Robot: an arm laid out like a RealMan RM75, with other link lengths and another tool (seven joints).
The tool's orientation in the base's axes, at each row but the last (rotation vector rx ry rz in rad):
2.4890, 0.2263, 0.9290
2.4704, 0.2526, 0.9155
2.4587, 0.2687, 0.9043
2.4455, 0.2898, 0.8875
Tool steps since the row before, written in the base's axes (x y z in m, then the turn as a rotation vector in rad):
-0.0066, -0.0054, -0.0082, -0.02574, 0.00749, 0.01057
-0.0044, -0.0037, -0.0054, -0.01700, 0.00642, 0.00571
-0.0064, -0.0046, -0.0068, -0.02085, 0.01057, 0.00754
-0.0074, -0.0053, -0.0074, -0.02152, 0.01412, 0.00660
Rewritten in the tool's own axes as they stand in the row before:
-0.0114, 0.0008, 0.0031, -0.01109, -0.00120, -0.02657
-0.0076, 0.0004, 0.0021, -0.00755, -0.00271, -0.01728
-0.0102, 0.0003, 0.0021, -0.00803, -0.00535, -0.02259
-0.0115, 0.0003, 0.0021, -0.00776, -0.00886, -0.02382

